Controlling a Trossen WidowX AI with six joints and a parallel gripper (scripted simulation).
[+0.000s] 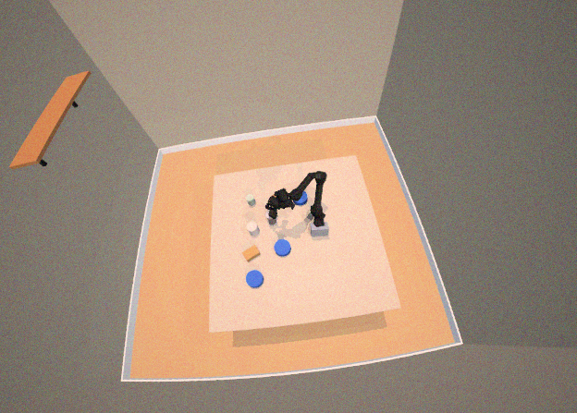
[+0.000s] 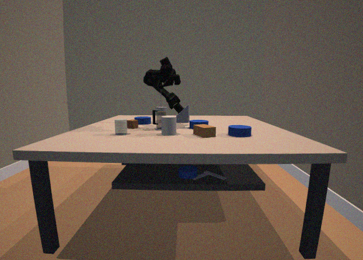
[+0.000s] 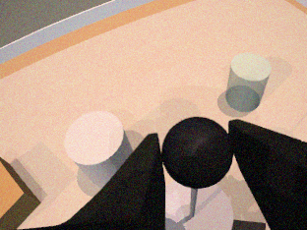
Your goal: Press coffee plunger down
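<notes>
The coffee press lies 130 mm below my gripper tip, 20 mm behind it and 10 mm to the right of it. Round my gripper tip: white cylinder (210 mm below, 150 mm ahead, 40 mm to the left).
</notes>
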